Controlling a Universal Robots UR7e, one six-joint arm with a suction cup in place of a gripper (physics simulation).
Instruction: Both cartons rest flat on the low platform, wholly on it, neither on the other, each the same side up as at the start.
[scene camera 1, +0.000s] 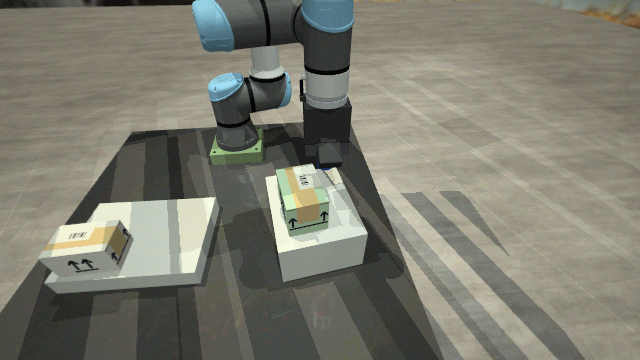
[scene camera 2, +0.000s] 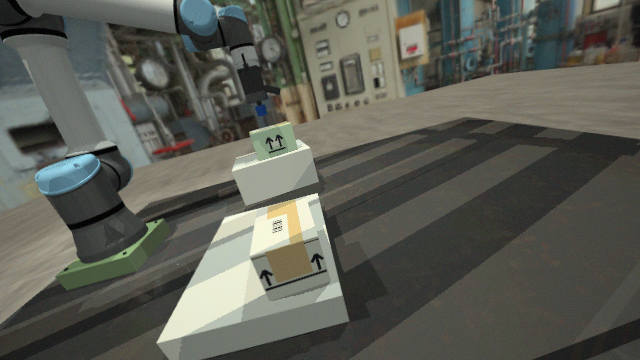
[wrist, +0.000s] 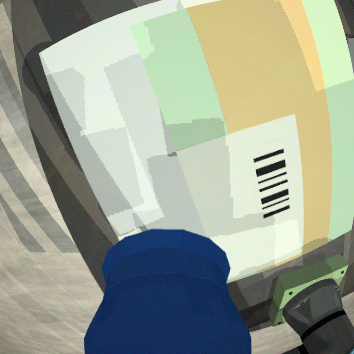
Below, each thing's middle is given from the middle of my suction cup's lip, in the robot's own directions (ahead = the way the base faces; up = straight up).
Labels:
The low white platform (scene camera 2: 224, 303) is 460 mm to the right of my suction cup, 230 mm below it and 20 mm behind it.

